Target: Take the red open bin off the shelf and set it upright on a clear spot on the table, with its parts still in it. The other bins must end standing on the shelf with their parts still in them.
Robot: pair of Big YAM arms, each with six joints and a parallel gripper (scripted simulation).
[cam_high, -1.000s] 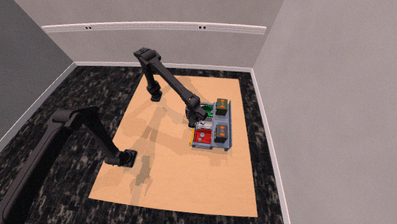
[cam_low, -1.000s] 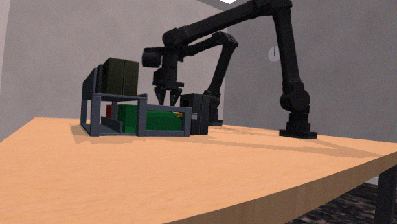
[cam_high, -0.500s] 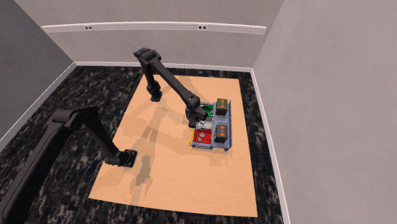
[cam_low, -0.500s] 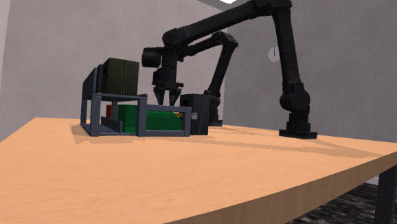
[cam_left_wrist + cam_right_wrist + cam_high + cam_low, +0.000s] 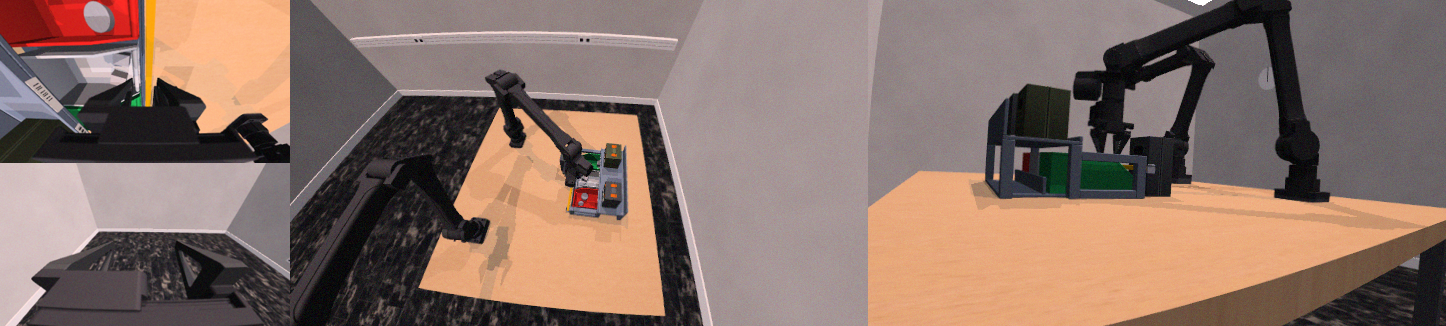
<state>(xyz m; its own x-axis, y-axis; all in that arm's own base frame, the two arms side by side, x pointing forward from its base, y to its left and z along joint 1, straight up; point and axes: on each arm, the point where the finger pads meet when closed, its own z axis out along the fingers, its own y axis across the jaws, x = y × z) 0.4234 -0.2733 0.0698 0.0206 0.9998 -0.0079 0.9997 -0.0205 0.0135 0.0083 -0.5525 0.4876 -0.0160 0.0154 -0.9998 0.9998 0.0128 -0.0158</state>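
Right now the grey bin is 100 mm ahead of my left hand, 10 mm to the left of it and 40 mm below it. From my left hand the other things lie so: black box (60 mm behind, 110 mm to the left, 10 mm below); then grey shelf (130 mm ahead, 10 mm to the left, 10 mm below); then green bin (90 mm ahead, 120 mm to the left, 40 mm below).
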